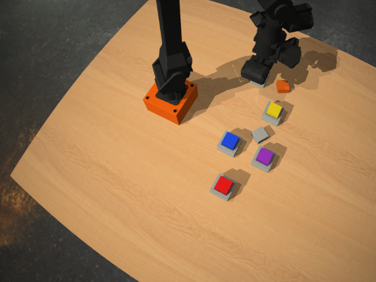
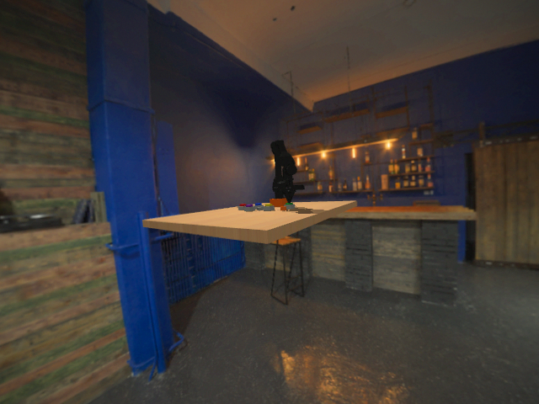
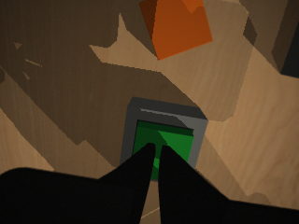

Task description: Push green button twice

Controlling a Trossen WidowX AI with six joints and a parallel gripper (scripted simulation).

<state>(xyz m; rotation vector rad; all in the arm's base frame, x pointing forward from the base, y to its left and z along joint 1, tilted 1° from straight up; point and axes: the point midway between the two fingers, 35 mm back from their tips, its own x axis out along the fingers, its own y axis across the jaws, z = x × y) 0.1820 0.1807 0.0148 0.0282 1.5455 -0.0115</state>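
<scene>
The green button lies 1 cm below my gripper tip. The rest, counted from my gripper tip: orange block 7 cm ahead, 2 cm below; grey block 17 cm to the right, 7 cm ahead, 2 cm below; yellow button 10 cm to the right, 7 cm ahead.
</scene>
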